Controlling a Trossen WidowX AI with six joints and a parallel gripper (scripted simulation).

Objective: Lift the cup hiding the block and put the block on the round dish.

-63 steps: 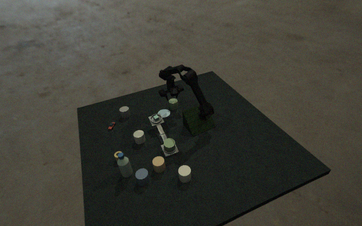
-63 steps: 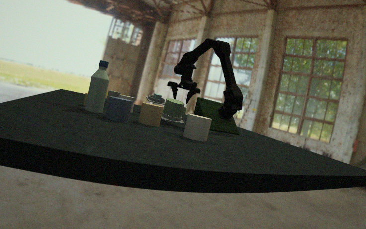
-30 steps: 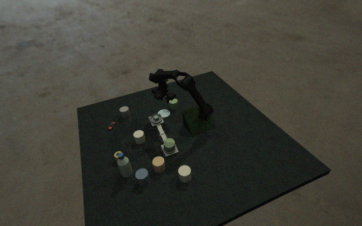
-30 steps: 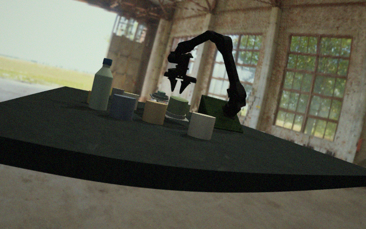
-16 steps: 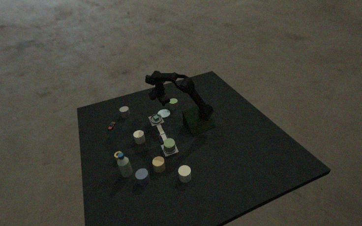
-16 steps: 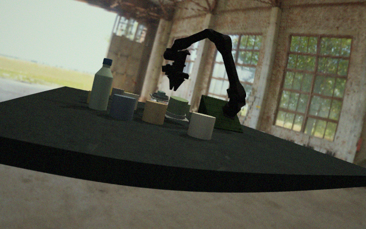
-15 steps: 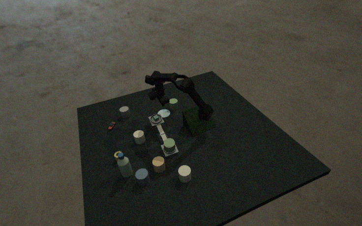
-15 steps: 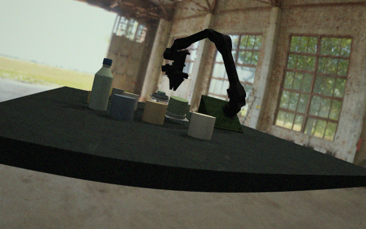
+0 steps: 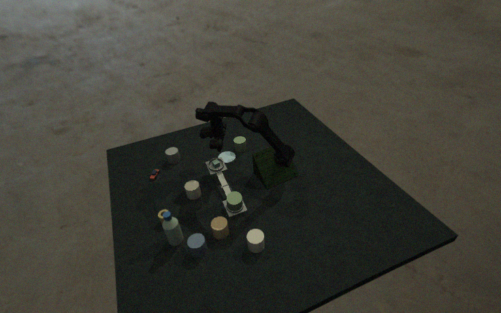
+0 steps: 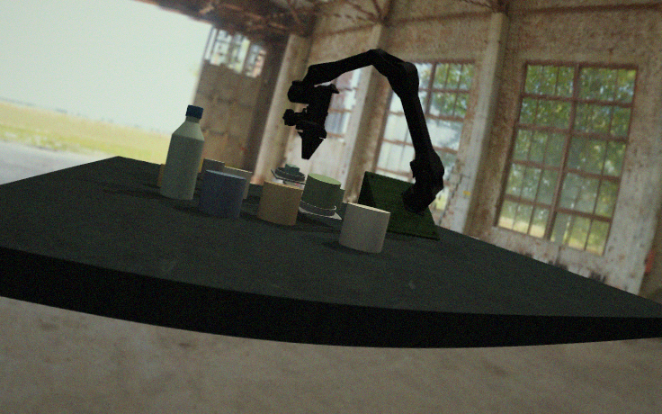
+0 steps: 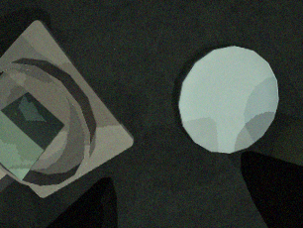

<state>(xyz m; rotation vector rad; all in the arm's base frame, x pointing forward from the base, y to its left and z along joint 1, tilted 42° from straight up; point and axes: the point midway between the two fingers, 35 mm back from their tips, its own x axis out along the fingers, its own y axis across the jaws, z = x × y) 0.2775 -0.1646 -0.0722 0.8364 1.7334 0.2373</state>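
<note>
The green block is 6 cm to the left of my gripper tip, 5 cm ahead of it and 4 cm below it. Round my gripper tip: green cup 34 cm to the left, 7 cm below, 4 cm ahead; round dish 12 cm below, 6 cm to the right, 4 cm behind; grey cup 22 cm ahead, 18 cm to the right, 9 cm below.
</note>
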